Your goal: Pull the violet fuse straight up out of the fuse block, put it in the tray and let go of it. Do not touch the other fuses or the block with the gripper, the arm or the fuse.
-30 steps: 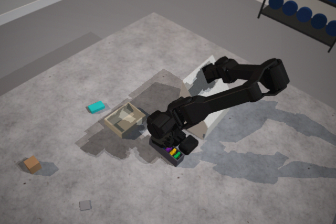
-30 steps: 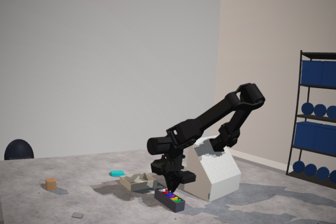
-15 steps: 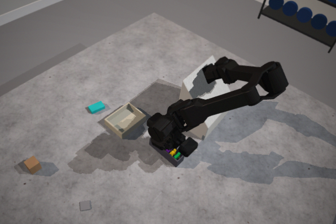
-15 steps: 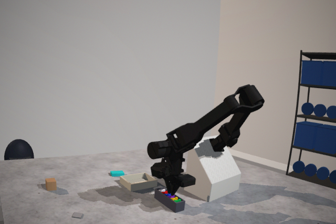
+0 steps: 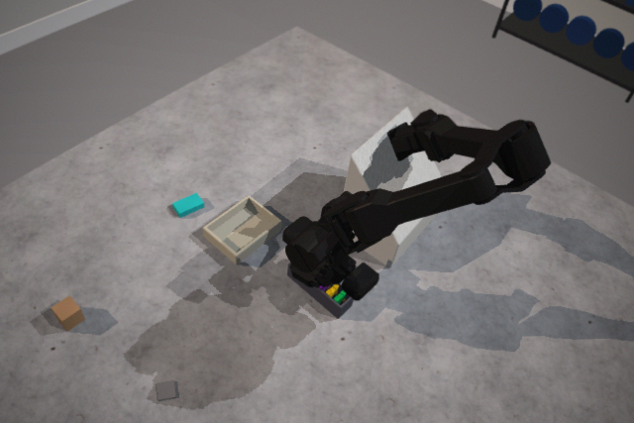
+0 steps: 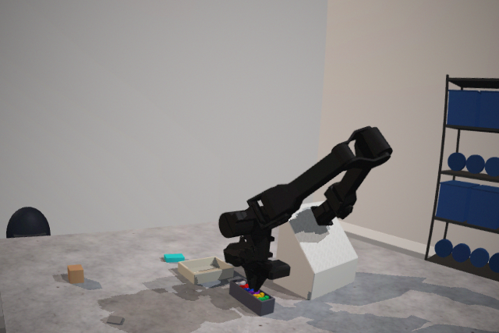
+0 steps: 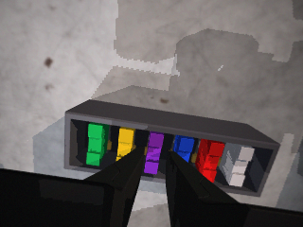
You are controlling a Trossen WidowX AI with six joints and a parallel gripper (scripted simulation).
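Now: the beige tray 20 mm ahead of my gripper tip, 220 mm to the right of it and 40 mm below it. From my gripper tip the other things lie so: violet fuse: 20 mm below; then teal block: 60 mm ahead, 350 mm to the right, 30 mm below; then flat grey tile: 340 mm ahead, 40 mm to the right, 40 mm below.
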